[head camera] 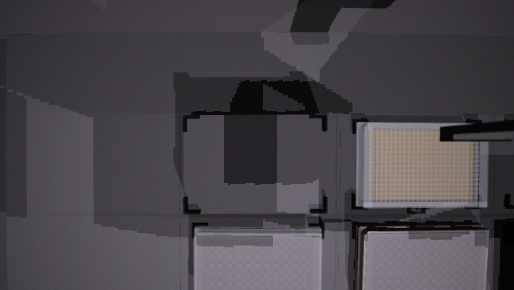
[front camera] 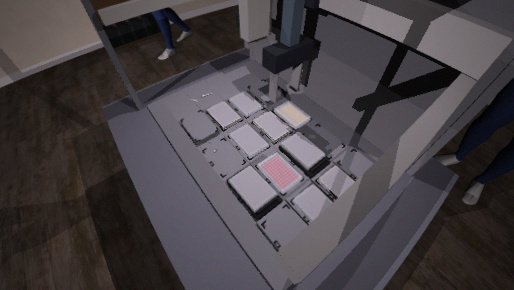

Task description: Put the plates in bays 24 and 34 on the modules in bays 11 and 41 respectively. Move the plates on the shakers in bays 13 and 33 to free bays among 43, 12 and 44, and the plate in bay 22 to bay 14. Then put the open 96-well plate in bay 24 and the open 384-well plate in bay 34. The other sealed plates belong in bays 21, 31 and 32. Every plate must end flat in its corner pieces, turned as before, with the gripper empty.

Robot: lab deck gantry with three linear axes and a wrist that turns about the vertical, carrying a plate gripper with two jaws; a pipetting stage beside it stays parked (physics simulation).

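Frame: origin at the robot's base, x ahead, y right, z down, level; centimetres.
Seen in the pictures: gripper, between the fingertips: (head camera: 467, 217) (front camera: 283, 94); robot's base, origin of its link: (front camera: 182, 124).
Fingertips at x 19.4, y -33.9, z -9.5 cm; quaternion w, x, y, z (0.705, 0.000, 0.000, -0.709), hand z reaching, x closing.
Observation:
Offsets run from my fingertips to a thing's top centre. "spot": to the spot under its first point.
In the front view my gripper (front camera: 284, 95) stands low at the back left, near bay 41, jaws apart with no plate visible between them. The bay 41 module @(dx -13.3, dy -2.6, dz +7.3 cm) (head camera: 300, 160) shows four corner pieces without a plate. The bay 11 module @(dx -13.0, dy +29.6, dz +7.3 cm) (front camera: 198, 127) has no plate. Pale plates lie in bay 24 @(spot: dx +33.9, dy +19.0, dz +6.6 cm) (front camera: 312, 201) and bay 34 @(spot: dx +34.1, dy +8.6, dz +6.6 cm) (front camera: 336, 181). Pale plates sit on the dark shakers in bay 13 @(spot: dx +20.1, dy +29.9, dz +5.9 cm) (front camera: 252, 187) and bay 33 @(spot: dx +19.6, dy +8.4, dz +5.9 cm) (front camera: 303, 149). A plate @(dx +3.4, dy +18.9, dz +8.1 cm) (front camera: 248, 140) lies in bay 22. The pink open 96-well plate @(dx +19.8, dy +18.9, dz +8.1 cm) (front camera: 280, 172) is in bay 23, the amber 384-well plate @(dx +3.4, dy -2.5, dz +8.1 cm) (front camera: 292, 114) (head camera: 420, 165) in bay 42.
Pale plates lie in bay 21 @(spot: dx -12.5, dy +19.2, dz +8.1 cm) (front camera: 223, 114), bay 31 @(spot: dx -12.4, dy +8.6, dz +8.1 cm) (front camera: 245, 103) (head camera: 257, 260) and bay 32 @(spot: dx +3.6, dy +8.4, dz +8.0 cm) (front camera: 271, 125) (head camera: 425, 260). A small white piece @(dx -0.3, dy +30.7, dz +9.1 cm) (front camera: 215, 150) lies in bay 12; thin white pieces @(dx -28.7, dy +17.5, dz +8.8 cm) (front camera: 206, 94) lie at the far left. A dark bar (head camera: 480, 131) overlaps the amber plate's view.

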